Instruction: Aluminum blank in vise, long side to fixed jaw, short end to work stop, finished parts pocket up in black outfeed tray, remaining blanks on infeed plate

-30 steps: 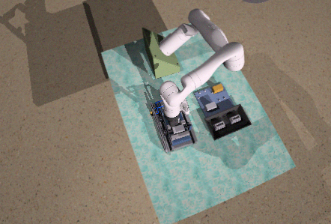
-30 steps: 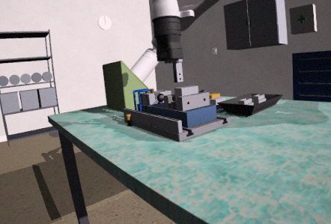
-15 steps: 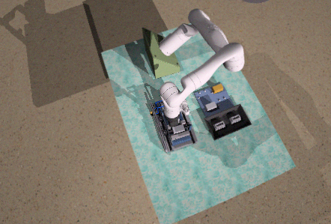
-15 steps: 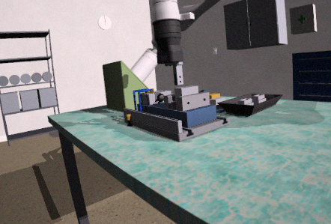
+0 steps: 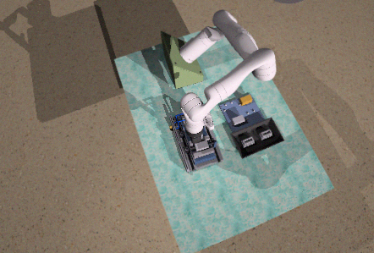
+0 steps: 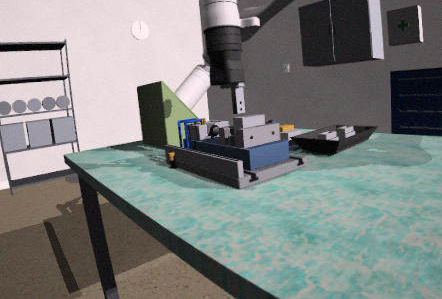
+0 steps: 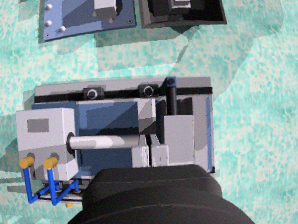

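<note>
Now: hand 3 cm short of the gray blank and 4 cm above it. From my hand the other things lie so: fixed jaw 6 cm ahead, 6 cm below; blue infeed plate 11 cm behind, 27 cm to the left, 13 cm below; vise 4 cm behind, 10 cm below.
</note>
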